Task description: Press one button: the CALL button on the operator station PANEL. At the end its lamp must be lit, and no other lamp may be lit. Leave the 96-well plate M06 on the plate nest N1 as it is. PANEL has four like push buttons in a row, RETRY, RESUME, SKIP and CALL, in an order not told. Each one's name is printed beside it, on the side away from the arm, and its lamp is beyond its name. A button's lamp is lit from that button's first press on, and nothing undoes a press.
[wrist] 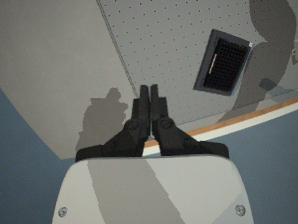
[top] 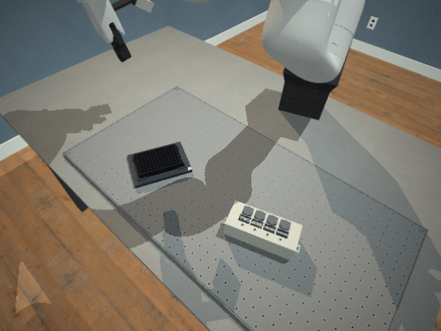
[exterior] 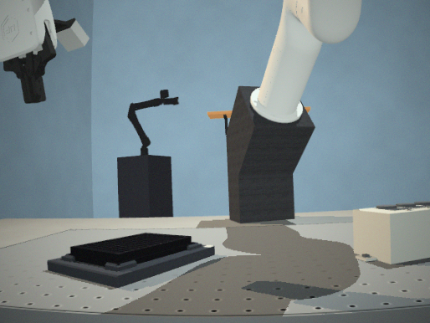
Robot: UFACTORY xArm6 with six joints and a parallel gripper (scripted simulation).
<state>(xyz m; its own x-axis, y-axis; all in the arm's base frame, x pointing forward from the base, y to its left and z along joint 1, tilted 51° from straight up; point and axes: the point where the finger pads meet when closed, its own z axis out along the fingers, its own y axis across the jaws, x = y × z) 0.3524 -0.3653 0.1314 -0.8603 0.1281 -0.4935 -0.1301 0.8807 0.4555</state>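
Now: hand 210 mm to the right of the black 96-well plate and 230 mm above it.
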